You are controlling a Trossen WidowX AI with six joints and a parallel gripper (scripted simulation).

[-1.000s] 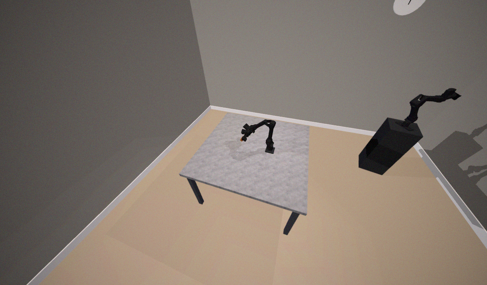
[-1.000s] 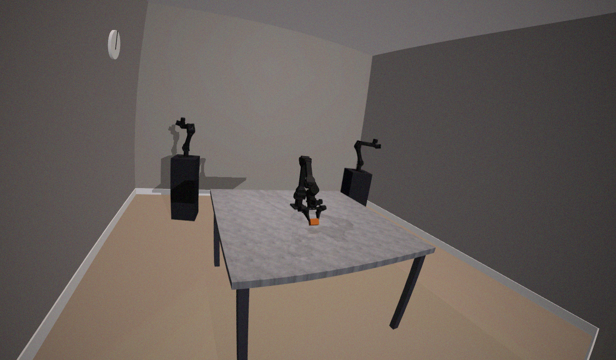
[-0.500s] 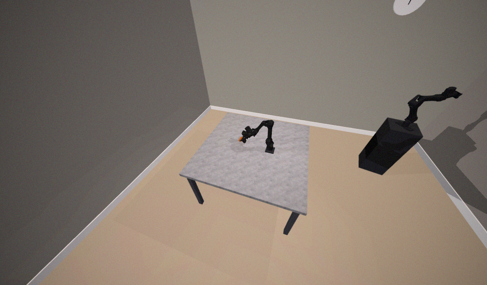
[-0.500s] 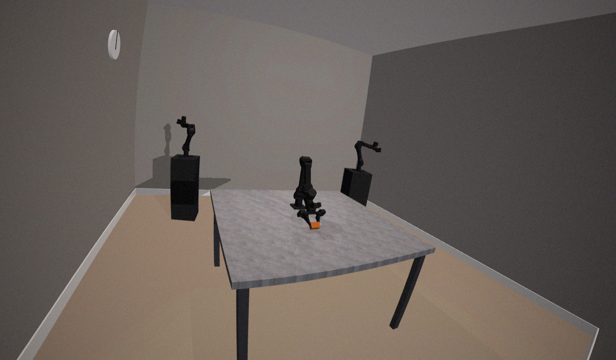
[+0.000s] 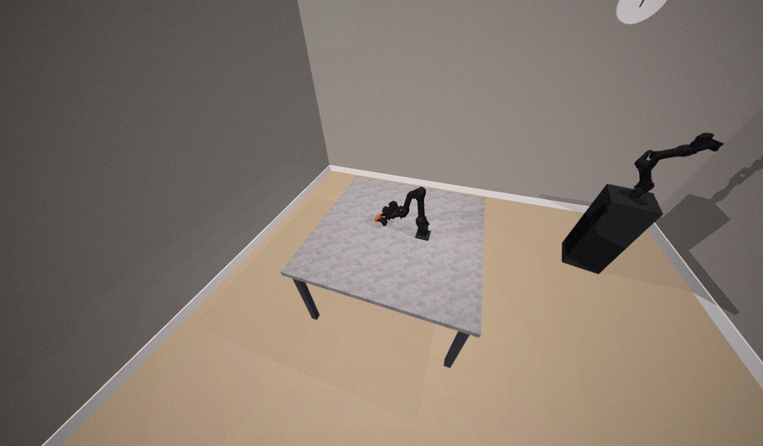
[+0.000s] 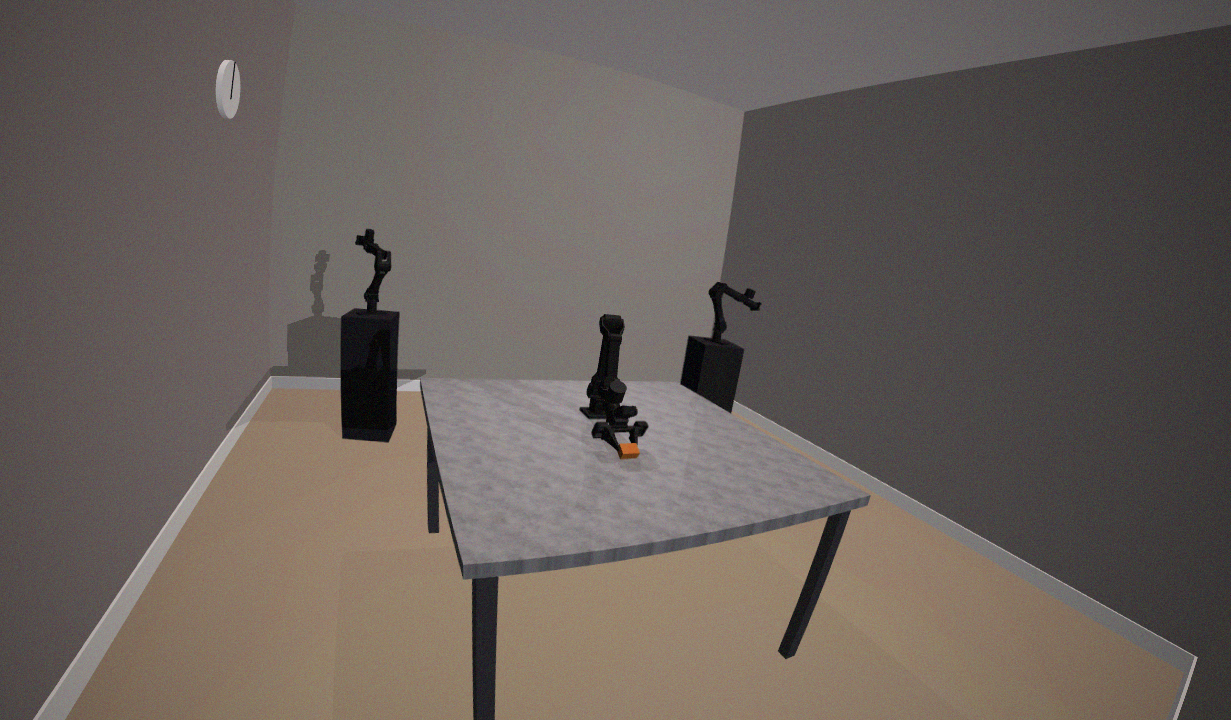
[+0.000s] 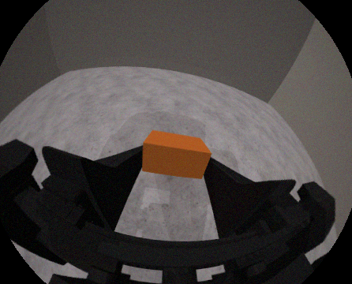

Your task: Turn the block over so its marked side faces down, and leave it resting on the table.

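Now: gripper tip 10 mm above the orange block.
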